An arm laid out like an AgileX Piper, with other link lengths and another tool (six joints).
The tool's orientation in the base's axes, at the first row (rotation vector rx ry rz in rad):
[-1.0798 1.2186 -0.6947]
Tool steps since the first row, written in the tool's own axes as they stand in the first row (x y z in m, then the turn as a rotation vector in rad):
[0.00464 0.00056 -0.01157 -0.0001 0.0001 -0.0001]
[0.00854 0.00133 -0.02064 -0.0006 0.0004 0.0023]
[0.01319 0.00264 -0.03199 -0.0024 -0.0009 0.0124]
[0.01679 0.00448 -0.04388 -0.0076 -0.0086 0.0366]
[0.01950 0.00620 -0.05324 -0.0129 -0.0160 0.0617]
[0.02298 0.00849 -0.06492 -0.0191 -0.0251 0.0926]
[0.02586 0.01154 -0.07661 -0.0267 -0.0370 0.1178]
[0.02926 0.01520 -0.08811 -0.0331 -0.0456 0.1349]
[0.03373 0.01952 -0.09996 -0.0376 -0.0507 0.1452]
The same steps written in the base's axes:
[-0.01004 -0.00709 -0.00216 -0.0001 0.0001 -0.0001]
[-0.01789 -0.01275 -0.00426 0.0020 0.0013 -0.0002]
[-0.02781 -0.01951 -0.00712 0.0114 0.0052 0.0016]
[-0.03856 -0.02528 -0.01005 0.0343 0.0136 0.0104]
[-0.04710 -0.02962 -0.01256 0.0580 0.0225 0.0189]
[-0.05774 -0.03507 -0.01586 0.0873 0.0331 0.0293]
[-0.06863 -0.03970 -0.01963 0.1110 0.0423 0.0429]
[-0.07928 -0.04452 -0.02417 0.1269 0.0495 0.0530]
[-0.09007 -0.05014 -0.02972 0.1363 0.0545 0.0593]

